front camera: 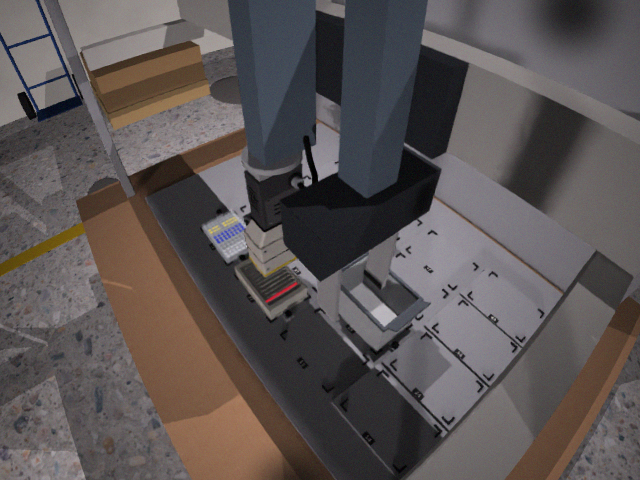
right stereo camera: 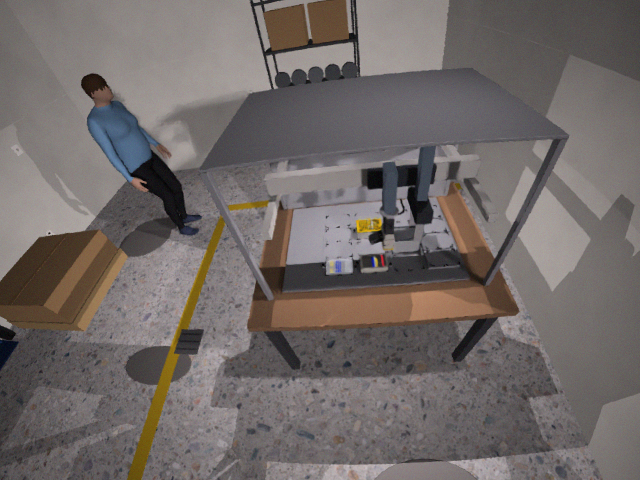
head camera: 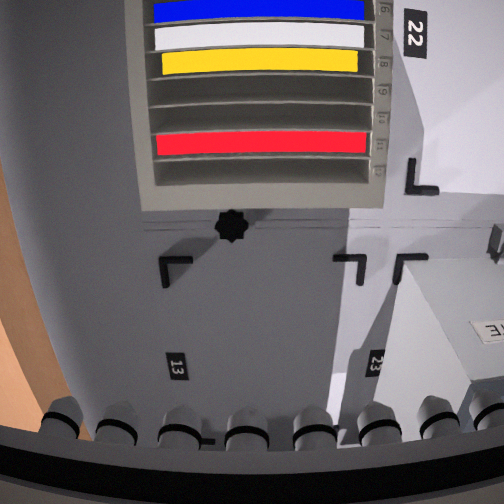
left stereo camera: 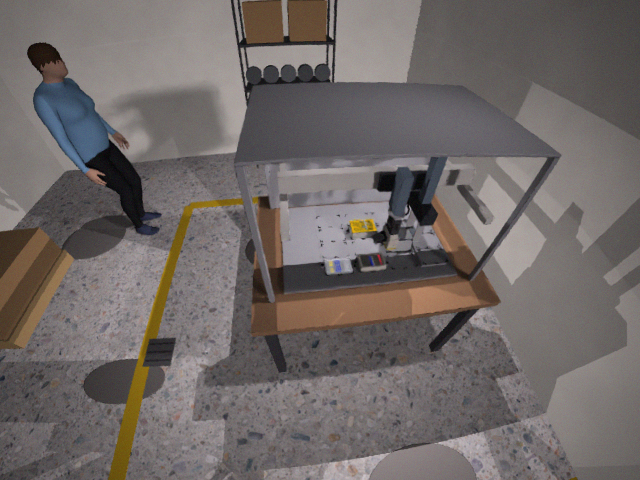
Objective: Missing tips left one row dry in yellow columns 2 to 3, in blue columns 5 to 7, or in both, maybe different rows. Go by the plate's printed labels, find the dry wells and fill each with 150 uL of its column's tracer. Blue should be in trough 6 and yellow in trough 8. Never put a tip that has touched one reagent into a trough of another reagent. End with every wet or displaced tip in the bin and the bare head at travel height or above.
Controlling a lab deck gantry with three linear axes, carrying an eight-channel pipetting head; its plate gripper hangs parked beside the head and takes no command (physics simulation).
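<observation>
The pipetting head [front camera: 268,245] [left stereo camera: 391,240] [right stereo camera: 388,240] hangs above the deck. Its nozzles [head camera: 247,425] show in the head view with no tips visible. The reservoir [front camera: 297,304] [head camera: 260,197] [left stereo camera: 372,267] [right stereo camera: 374,268] holds blue at 6, white at 7, yellow at 8 and red at 11. The well plate [front camera: 227,240] [left stereo camera: 338,266] [right stereo camera: 339,266] shows yellow and blue wells, too small to judge. The yellow tip rack [left stereo camera: 362,227] [right stereo camera: 368,225] stands behind; the head hides it in the front view. The parked plate gripper [front camera: 355,281] is open, its paddles apart.
The grey tip waste bin [front camera: 361,321] [head camera: 450,310] stands behind and right of the reservoir. Black corner brackets and clamp knobs stand up around the deck slots. Slot label 13 [head camera: 177,366] lies below the reservoir in the head view. A canopy [left stereo camera: 382,121] [right stereo camera: 382,111] on posts covers the table.
</observation>
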